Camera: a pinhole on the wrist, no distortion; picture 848 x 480 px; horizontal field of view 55.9 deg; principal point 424.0 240.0 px. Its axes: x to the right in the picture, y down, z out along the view. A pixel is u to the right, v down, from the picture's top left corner.
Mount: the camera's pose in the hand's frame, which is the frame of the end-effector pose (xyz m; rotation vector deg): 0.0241 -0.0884 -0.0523 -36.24 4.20 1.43
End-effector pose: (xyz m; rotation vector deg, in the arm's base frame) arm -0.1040 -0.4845 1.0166 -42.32 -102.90 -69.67
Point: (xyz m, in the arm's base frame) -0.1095 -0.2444 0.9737
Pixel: 233.4 127.7
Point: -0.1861 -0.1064 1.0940
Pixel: 529.1 74.0
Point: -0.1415 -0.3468 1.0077
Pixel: 330.2 127.2
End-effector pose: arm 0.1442 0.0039 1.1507 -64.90 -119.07 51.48
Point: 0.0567 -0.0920 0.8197
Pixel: 136.1 281.4
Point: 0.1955 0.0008 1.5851
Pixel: behind the camera
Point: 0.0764 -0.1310 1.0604
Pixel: outside the picture
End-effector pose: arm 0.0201 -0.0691 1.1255 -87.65 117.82 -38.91
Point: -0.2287 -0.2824 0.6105
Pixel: outside the picture
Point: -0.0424 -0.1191 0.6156
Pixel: 496.1 401.9
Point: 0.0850 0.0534 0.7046
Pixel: 189.8 311.7
